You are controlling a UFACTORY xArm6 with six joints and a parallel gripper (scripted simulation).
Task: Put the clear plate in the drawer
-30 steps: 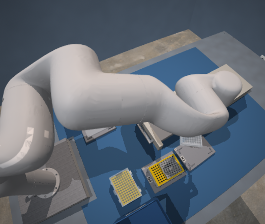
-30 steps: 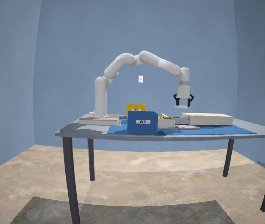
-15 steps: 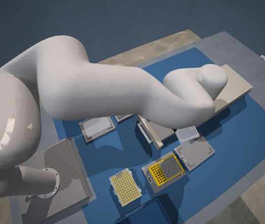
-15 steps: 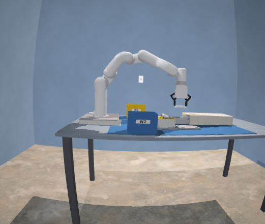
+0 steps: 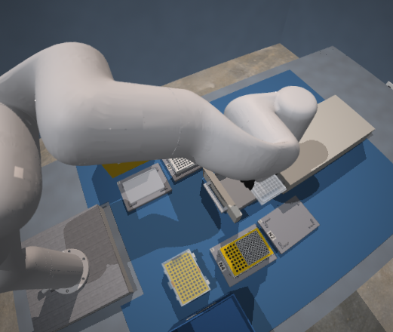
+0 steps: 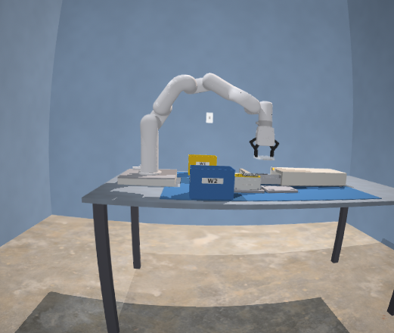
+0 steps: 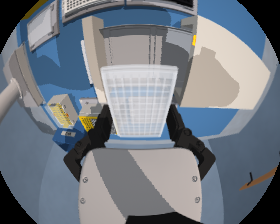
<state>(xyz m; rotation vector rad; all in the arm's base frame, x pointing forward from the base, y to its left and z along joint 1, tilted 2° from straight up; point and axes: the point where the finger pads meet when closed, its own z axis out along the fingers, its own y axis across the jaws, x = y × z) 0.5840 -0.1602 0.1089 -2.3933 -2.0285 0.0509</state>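
The drawer lies 140 mm below my hand, 50 mm to the left of it and 20 mm ahead of it. Round my hand: white plate (260 mm to the left, 140 mm below, 70 mm behind); then black plate (230 mm to the left, 140 mm below, 100 mm ahead); then work nest N2 (150 mm below, 140 mm to the right, 30 mm ahead).
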